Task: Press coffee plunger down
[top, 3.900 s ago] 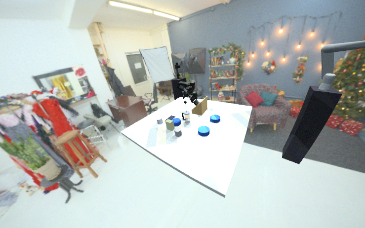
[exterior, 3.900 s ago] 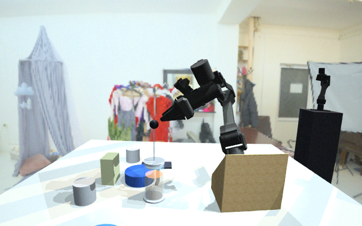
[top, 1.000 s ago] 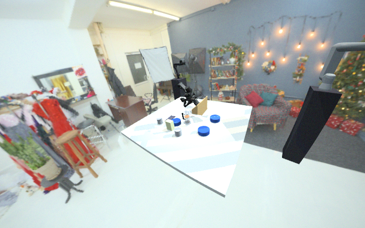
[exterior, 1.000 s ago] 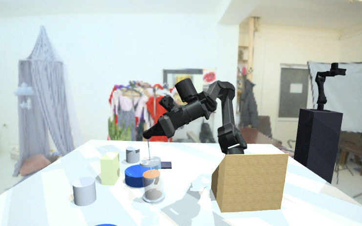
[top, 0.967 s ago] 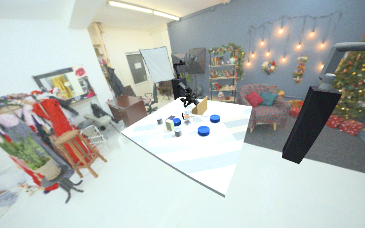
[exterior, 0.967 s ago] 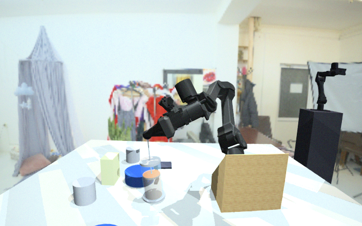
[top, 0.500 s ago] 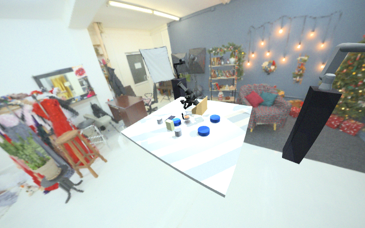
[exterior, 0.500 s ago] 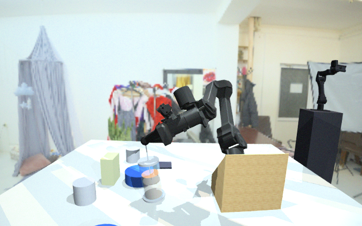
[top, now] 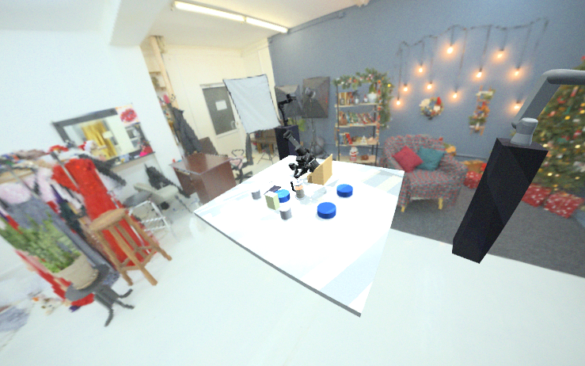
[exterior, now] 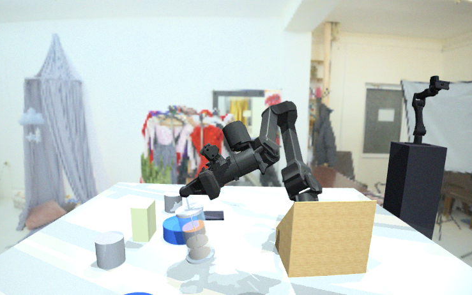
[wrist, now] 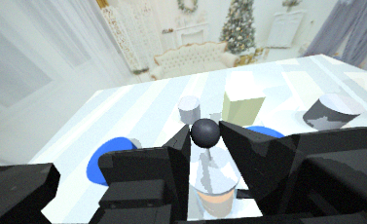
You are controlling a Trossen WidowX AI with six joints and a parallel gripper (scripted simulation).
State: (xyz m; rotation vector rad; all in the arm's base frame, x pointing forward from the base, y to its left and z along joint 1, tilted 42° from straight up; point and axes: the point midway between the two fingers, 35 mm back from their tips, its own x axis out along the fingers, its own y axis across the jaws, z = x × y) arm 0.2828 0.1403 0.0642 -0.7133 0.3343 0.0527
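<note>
The coffee press is 9 cm below my gripper tip, 3 cm to the right of it and 2 cm behind it. The rest, counted from my gripper tip: dark flat tile: 28 cm to the right, 19 cm below, 2 cm ahead.
</note>
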